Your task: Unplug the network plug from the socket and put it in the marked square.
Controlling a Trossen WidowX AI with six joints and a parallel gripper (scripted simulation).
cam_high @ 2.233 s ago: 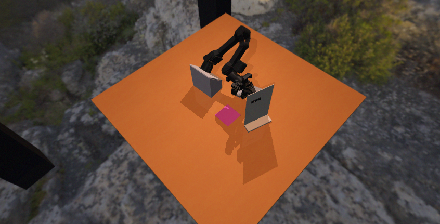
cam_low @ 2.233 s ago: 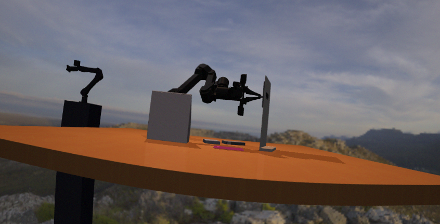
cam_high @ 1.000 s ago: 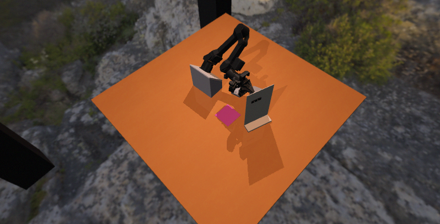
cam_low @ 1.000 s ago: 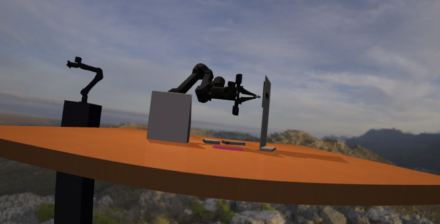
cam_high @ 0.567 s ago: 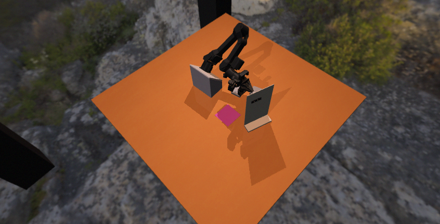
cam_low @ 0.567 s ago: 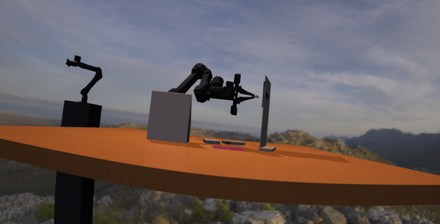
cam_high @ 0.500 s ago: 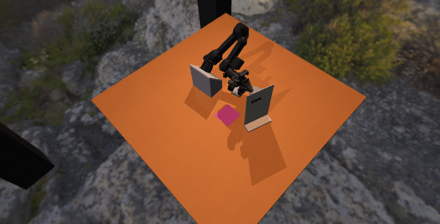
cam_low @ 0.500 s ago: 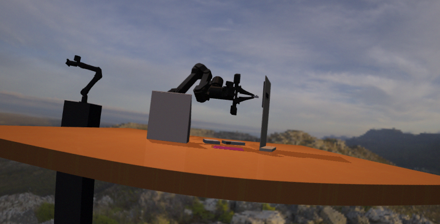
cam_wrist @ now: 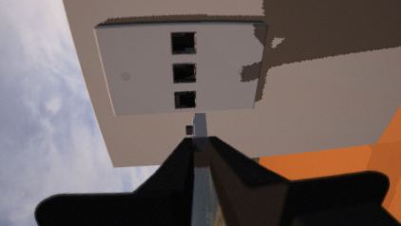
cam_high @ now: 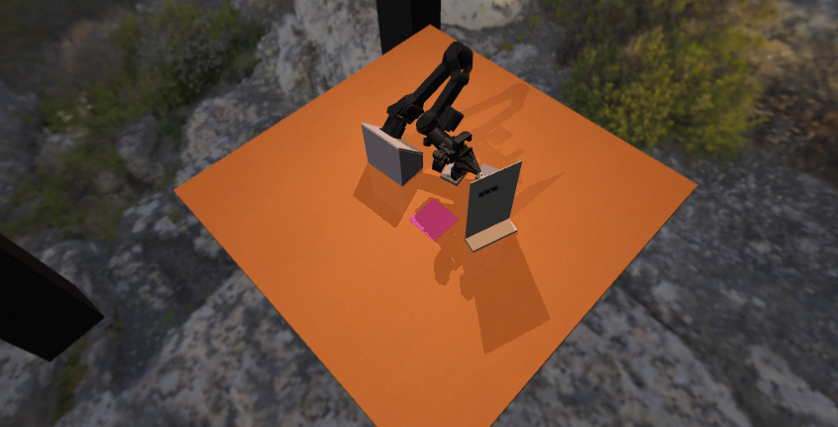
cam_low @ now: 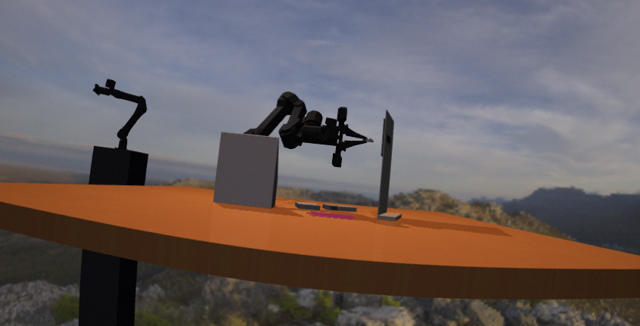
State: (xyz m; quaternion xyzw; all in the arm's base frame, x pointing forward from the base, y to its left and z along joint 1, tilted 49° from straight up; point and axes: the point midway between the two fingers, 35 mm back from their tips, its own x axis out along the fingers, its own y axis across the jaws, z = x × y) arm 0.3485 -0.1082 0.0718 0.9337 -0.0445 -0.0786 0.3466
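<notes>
Right now my gripper tip is 240 mm above the magenta marked square, 100 mm to the left of it and 100 mm past it. Round my gripper tip: grey network plug right at my gripper tip; pale socket panel 90 mm below, 70 mm ahead, 30 mm to the right.
</notes>
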